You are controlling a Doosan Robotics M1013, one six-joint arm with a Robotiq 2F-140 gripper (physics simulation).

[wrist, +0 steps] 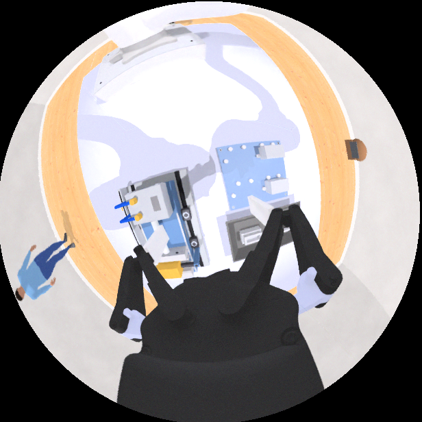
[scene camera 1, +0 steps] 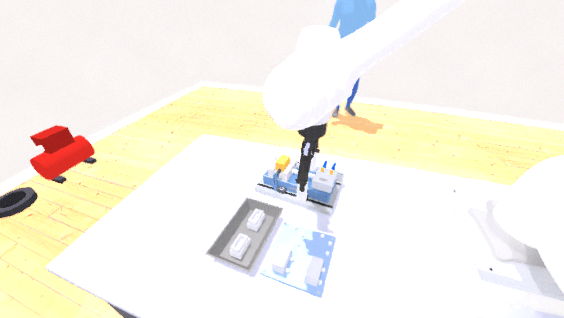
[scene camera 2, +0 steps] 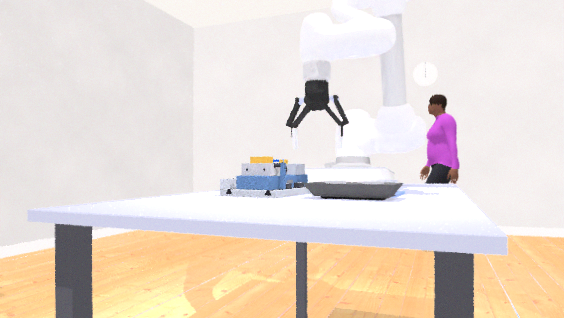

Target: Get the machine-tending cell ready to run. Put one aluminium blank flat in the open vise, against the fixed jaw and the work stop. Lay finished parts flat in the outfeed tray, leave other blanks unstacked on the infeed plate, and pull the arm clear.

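Seen in the pictures: gripper, fingertip midpoint: [scene camera 2: 317, 148]; arm's base at its link origin: [scene camera 1: 509, 238] [scene camera 2: 352, 169].
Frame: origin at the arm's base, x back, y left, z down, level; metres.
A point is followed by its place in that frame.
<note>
My gripper [scene camera 1: 302, 194] [scene camera 2: 318, 142] @[x -0.609, y -0.044, z -0.072 m] [wrist: 205, 218] is open and empty, above the table between the vise and the tray. The vise [scene camera 1: 324, 181] @[x -0.553, y -0.122, z -0.022 m] [scene camera 2: 257, 182] @[x -0.776, y -0.184, z 0.031 m] [wrist: 176, 231] has jaws standing apart, with blue bed between them; a fingertip hides part of it, so I cannot tell whether a blank lies there. Two blanks, one [scene camera 1: 281, 261] @[x -0.644, y 0.171, z 0.028 m] [wrist: 276, 186] and another [scene camera 1: 314, 271] @[x -0.555, y 0.180, z 0.028 m] [wrist: 271, 151], lie apart on the blue infeed plate [scene camera 1: 310, 244] @[x -0.574, y 0.078, z 0.064 m] [wrist: 240, 168]. Two finished parts, one [scene camera 1: 256, 220] @[x -0.748, y 0.054, z 0.026 m] and another [scene camera 1: 240, 246] @[x -0.764, y 0.152, z 0.026 m], lie apart in the grey outfeed tray [scene camera 1: 228, 228] @[x -0.826, y 0.094, z 0.037 m] [scene camera 2: 355, 190] @[x -0.826, y 0.098, z 0.047 m].
The robot base [scene camera 1: 515, 275] @[x -0.057, y 0.125, z -0.004 m] [scene camera 2: 353, 161] @[x -0.075, y 0.011, z -0.037 m] stands on the table [scene camera 1: 165, 200] @[x -1.124, y 0.004, z 0.072 m] [scene camera 2: 200, 215] @[x -1.217, y -0.130, z 0.072 m]. A yellow block [scene camera 1: 282, 163] @[x -0.711, y -0.166, z -0.044 m] [wrist: 170, 270] and blue-tipped nozzles rise from the vise. A person in blue [scene camera 1: 354, 20] [wrist: 37, 270] and one in magenta [scene camera 2: 442, 137] stand beyond the table.
</note>
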